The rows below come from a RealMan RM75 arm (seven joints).
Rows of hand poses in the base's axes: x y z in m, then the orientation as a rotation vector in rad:
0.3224, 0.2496, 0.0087, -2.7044, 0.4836, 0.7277
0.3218, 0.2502, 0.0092, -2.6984, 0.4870, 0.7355
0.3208, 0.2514, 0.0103, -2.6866, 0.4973, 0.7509
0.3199, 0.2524, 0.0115, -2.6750, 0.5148, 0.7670
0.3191, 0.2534, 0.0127, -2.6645, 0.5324, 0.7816
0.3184, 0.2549, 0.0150, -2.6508, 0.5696, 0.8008
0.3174, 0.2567, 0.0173, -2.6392, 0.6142, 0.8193
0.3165, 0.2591, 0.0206, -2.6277, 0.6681, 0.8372
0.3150, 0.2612, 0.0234, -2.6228, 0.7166, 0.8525
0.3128, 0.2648, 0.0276, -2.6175, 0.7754, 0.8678
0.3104, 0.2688, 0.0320, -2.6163, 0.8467, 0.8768
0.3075, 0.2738, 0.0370, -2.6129, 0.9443, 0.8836
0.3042, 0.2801, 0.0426, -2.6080, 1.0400, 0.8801
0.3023, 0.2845, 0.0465, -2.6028, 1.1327, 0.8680
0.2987, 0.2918, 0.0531, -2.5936, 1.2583, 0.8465
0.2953, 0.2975, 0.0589, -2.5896, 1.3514, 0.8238
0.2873, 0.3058, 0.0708, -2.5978, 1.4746, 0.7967
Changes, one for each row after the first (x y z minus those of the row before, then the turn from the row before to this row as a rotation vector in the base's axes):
-0.0006, 0.0006, 0.0005, 0.0036, 0.0060, -0.0028
-0.0010, 0.0012, 0.0011, 0.0058, 0.0125, -0.0078
-0.0009, 0.0010, 0.0012, 0.0030, 0.0140, -0.0120
-0.0008, 0.0010, 0.0012, 0.0019, 0.0130, -0.0119
-0.0007, 0.0015, 0.0023, -0.0029, 0.0191, -0.0239
-0.0010, 0.0018, 0.0023, -0.0080, 0.0198, -0.0275
-0.0009, 0.0024, 0.0033, -0.0124, 0.0209, -0.0326
-0.0015, 0.0021, 0.0028, -0.0166, 0.0183, -0.0269
-0.0022, 0.0036, 0.0042, -0.0214, 0.0201, -0.0323
-0.0024, 0.0040, 0.0044, -0.0309, 0.0179, -0.0378
-0.0029, 0.0050, 0.0050, -0.0425, 0.0211, -0.0518
-0.0033, 0.0063, 0.0056, -0.0422, 0.0143, -0.0514
-0.0019, 0.0044, 0.0039, -0.0425, 0.0086, -0.0497
-0.0036, 0.0073, 0.0066, -0.0591, 0.0095, -0.0665
-0.0034, 0.0057, 0.0058, -0.0484, 0.0043, -0.0467
-0.0080, 0.0083, 0.0119, -0.0763, 0.0122, -0.0516

